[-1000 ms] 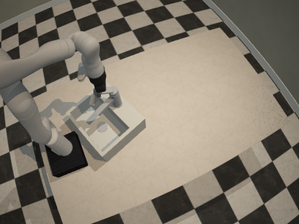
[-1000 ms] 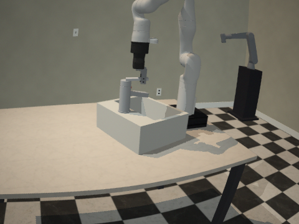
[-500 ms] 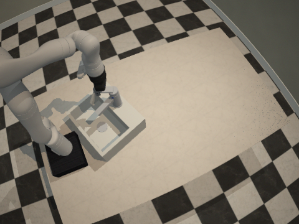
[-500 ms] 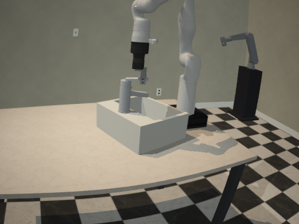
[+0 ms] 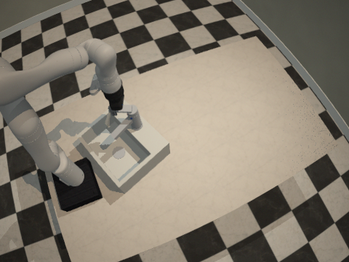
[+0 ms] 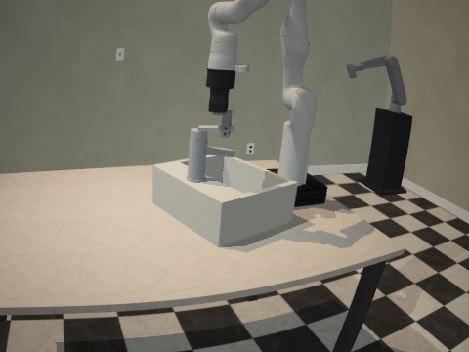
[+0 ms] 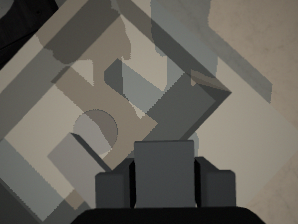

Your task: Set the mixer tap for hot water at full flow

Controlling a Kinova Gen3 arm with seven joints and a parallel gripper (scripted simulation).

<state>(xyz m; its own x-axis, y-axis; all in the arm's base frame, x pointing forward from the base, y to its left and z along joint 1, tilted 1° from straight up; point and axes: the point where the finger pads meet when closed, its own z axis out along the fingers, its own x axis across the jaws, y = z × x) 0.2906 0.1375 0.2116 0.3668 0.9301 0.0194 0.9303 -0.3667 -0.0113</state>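
Right now the lever is 2 cm ahead of my hand and 1 cm to the right of it. Round my hand: white sink basin (4 cm behind, 7 cm to the right, 24 cm below).
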